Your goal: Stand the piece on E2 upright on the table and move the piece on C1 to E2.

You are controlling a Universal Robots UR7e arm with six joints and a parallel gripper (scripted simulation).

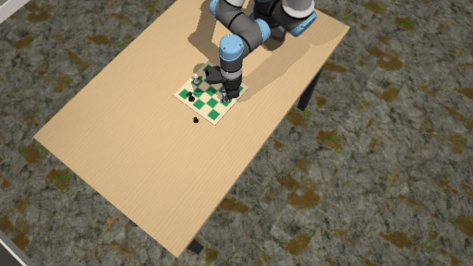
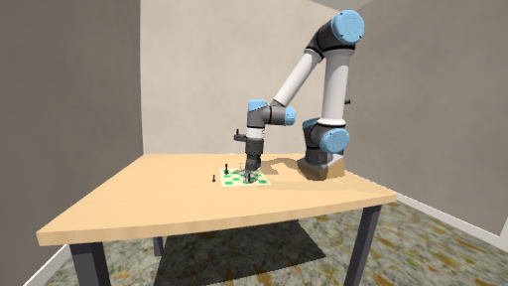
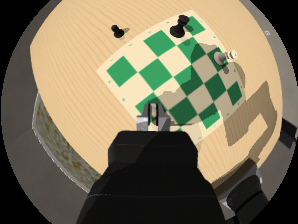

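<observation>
Now: the small pale piece 1 cm below my hand. Round my hand: chessboard: 1 cm ahead, 7 cm to the right, 3 cm below; then small black piece: 14 cm ahead, 3 cm to the right, 2 cm below.
</observation>
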